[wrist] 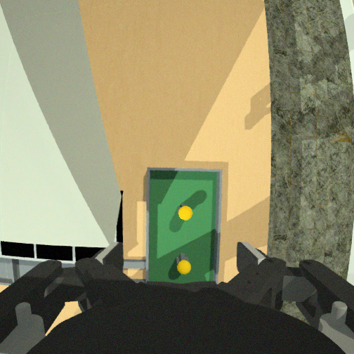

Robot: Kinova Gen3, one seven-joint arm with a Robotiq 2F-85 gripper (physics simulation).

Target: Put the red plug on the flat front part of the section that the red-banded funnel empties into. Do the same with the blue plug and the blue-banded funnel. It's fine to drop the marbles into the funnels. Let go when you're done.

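Two yellow balls, the upper one (185, 213) and the lower one (184, 267), sit on small grey holders in a green tray (219, 200) with a grey rim, low in the middle of the wrist view. My gripper (179, 255) is open and empty, with its fingers above and to either side of the tray. The lower ball shows between the fingertips. A large pale box (30, 175) stands at the left, with dark openings along its lower edge and grey front sections (27, 267) below them. The red plug, the blue plug and the banded funnels do not show in this view.
The tan table (160, 75) runs up the middle. A grey-brown stone-patterned strip (310, 175) runs along the right side. A grey connecting piece (135, 264) lies between the box front and the tray. Broad shadows cross the box and table. The gripper body hides the tray's lower end.
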